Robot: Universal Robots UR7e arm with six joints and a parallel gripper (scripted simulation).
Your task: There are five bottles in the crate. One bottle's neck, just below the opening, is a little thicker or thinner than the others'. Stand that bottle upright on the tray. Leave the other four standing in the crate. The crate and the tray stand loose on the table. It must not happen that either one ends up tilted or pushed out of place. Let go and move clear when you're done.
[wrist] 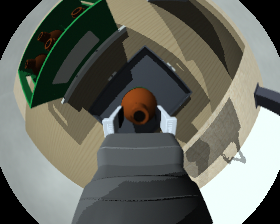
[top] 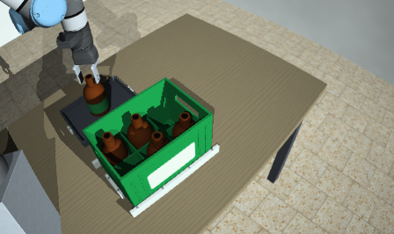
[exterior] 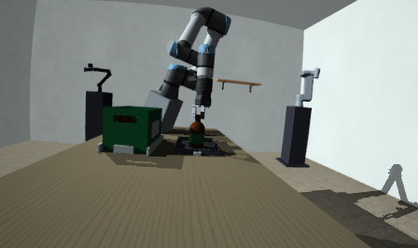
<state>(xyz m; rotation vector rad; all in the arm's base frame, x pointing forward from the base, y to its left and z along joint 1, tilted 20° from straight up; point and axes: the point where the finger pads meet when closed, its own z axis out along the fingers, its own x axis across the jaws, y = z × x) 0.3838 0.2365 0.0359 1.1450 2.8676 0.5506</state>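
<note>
Right now my hand is 15 cm above the dark grey tray. The rest, counted from my hand: crate: 4 cm ahead, 28 cm to the right, 7 cm below.
</note>
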